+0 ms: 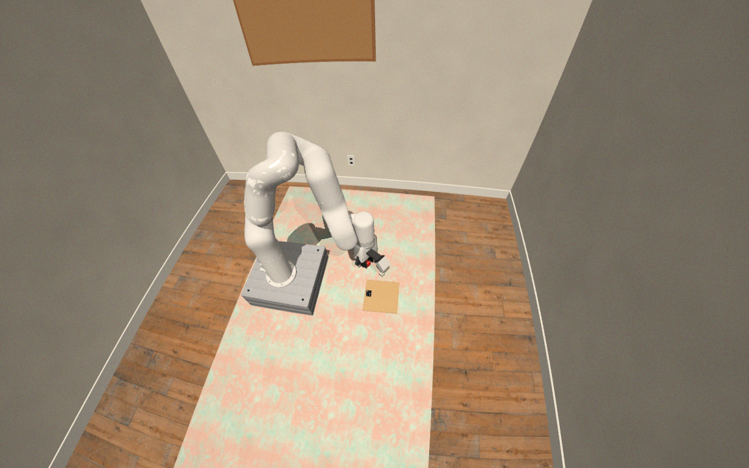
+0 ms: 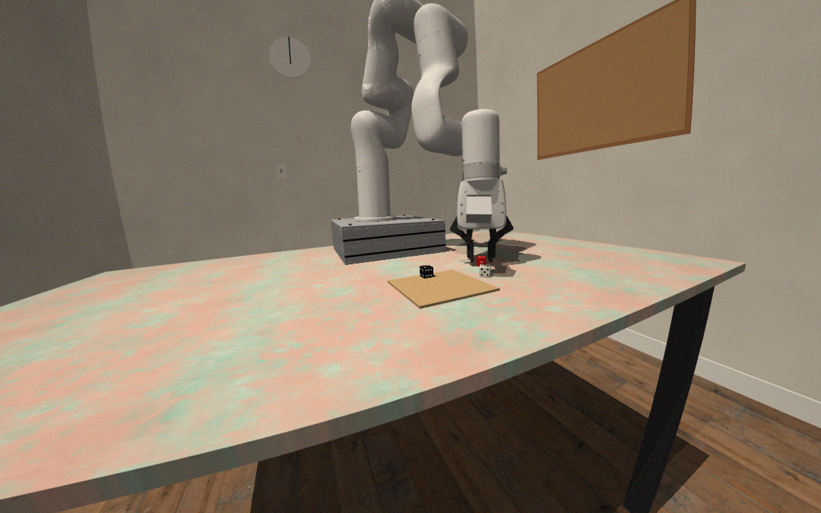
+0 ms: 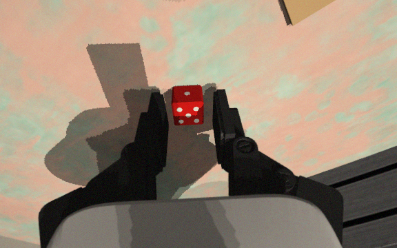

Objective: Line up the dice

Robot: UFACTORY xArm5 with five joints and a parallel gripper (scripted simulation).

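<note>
Now: hand 20 mm above the red die. The rest, counted from my hand: black die 140 mm to the right, 40 mm ahead, 20 mm below; then white die 70 mm ahead, 40 mm to the right, 20 mm below; then tan mat 140 mm to the right, 90 mm ahead, 30 mm below.
</note>
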